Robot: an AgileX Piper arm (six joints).
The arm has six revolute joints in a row. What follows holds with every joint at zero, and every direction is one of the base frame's.
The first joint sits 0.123 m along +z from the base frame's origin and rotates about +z.
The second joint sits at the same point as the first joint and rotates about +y.
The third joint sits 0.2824 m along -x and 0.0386 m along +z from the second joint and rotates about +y.
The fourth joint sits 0.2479 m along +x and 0.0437 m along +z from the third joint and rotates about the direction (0.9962, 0, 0.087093).
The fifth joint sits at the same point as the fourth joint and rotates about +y.
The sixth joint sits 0.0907 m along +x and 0.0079 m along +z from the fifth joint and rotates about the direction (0.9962, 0, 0.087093).
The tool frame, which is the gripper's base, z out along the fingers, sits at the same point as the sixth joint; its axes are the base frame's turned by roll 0, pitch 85 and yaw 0 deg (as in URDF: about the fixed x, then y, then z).
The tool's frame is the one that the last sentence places.
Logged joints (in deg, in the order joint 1, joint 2, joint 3, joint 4, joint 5, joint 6), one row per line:
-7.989 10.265 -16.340 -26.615 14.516 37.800
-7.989 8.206 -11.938 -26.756 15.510 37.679
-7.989 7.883 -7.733 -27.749 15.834 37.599
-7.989 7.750 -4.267 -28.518 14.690 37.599
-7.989 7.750 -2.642 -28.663 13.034 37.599
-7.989 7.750 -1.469 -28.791 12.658 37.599
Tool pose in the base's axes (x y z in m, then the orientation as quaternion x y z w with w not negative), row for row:
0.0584 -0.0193 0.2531 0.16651 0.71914 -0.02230 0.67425
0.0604 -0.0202 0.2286 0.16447 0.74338 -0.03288 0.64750
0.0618 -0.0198 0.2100 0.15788 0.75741 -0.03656 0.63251
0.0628 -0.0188 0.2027 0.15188 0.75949 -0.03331 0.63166
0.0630 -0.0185 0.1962 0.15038 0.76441 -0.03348 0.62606
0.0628 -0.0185 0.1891 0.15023 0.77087 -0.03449 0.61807
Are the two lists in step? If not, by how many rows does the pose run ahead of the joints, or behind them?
The pose runs 1 row ahead of the joints: the pose in row i belongs to the joints in row i + 1.
